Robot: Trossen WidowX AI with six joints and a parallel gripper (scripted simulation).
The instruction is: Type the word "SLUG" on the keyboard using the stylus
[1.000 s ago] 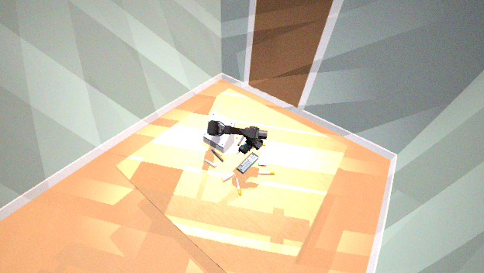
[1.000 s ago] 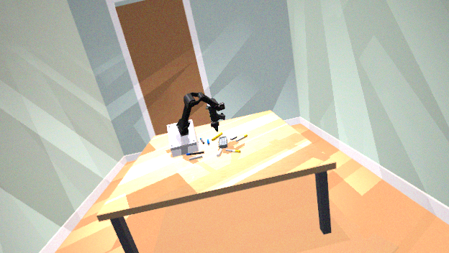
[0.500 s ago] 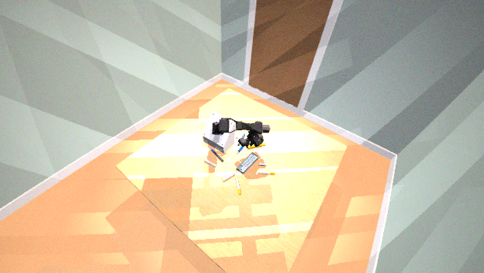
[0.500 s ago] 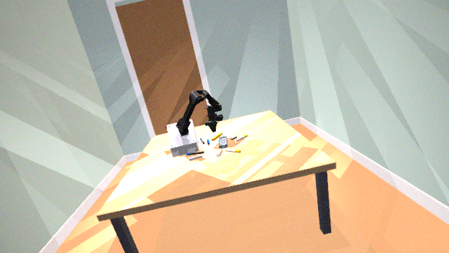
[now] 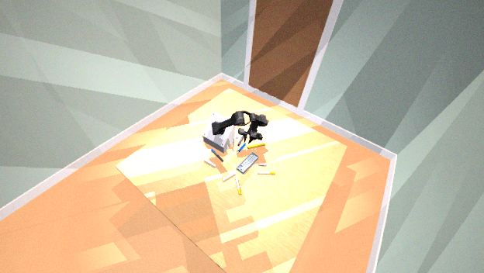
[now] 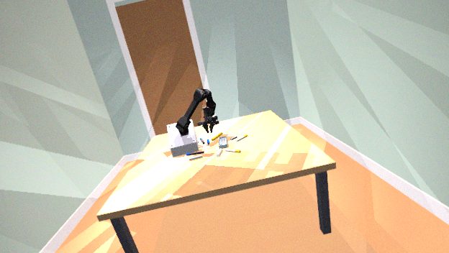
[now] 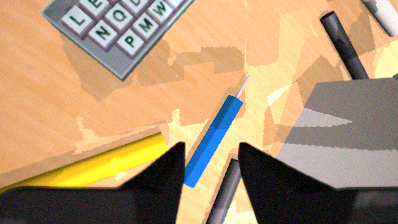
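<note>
The blue stylus lies 7 cm below my gripper tip, 4 cm to the right of it and 3 cm behind it. From my gripper tip the other things lie so: L key (11 cm ahead, 6 cm below, 3 cm to the right); yellow pen (7 cm to the left, 7 cm below, 6 cm ahead); flat grey block (18 cm ahead, 7 cm below, 5 cm to the right).
</note>
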